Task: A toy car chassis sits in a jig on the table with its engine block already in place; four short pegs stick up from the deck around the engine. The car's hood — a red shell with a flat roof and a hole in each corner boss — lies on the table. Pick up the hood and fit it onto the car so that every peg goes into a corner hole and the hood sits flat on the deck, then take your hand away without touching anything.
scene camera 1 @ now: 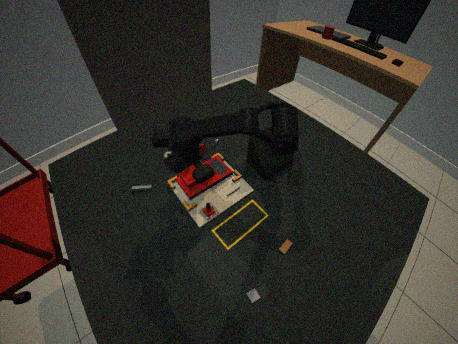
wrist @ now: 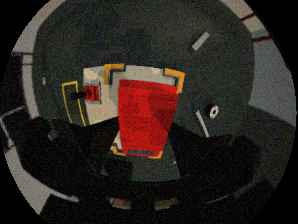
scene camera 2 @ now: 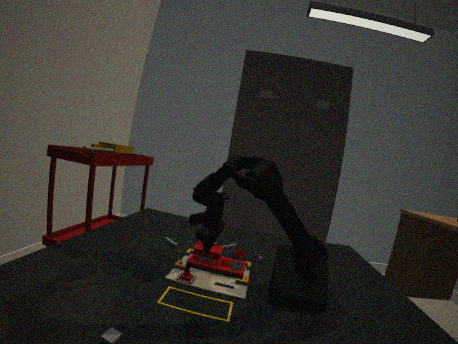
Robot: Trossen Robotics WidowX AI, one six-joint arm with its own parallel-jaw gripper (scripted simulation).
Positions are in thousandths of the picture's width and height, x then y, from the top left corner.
Labels:
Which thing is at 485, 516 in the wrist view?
A red hood.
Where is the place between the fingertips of my gripper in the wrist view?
At 488, 542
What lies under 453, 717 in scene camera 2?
My gripper.

